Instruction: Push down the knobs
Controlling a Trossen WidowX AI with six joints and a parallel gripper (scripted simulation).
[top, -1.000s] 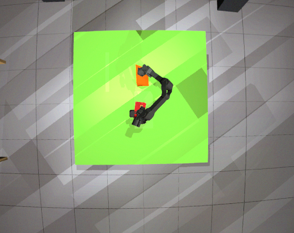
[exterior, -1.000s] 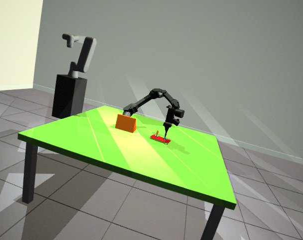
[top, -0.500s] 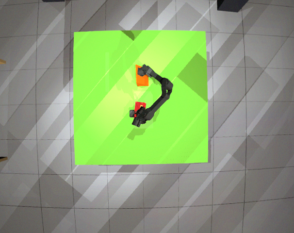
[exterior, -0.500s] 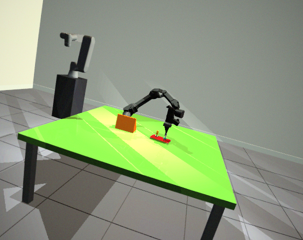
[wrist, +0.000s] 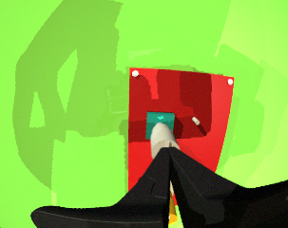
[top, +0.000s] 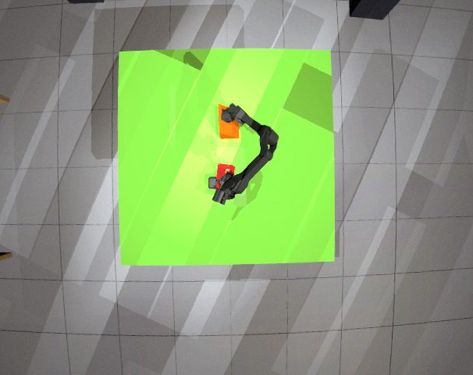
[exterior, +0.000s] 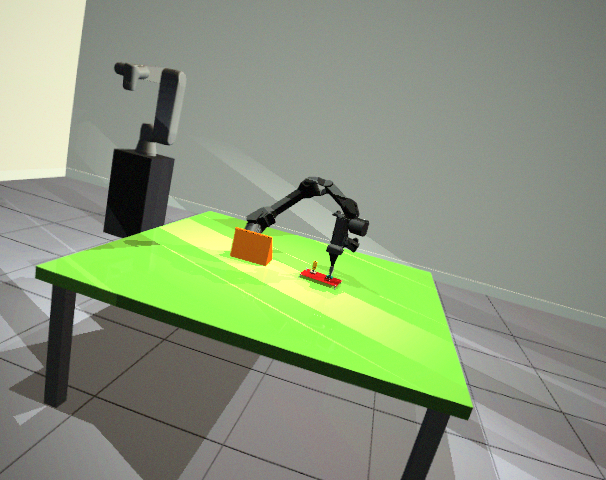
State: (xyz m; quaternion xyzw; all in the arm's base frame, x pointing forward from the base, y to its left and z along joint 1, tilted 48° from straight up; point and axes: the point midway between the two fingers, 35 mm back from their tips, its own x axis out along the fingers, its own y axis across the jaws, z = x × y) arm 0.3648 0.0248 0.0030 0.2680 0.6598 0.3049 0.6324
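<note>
Now: the grey knob 10 mm below my gripper tip. The rest, counted from my gripper tip: yellow-orange knob 70 mm behind, 20 mm below.
</note>
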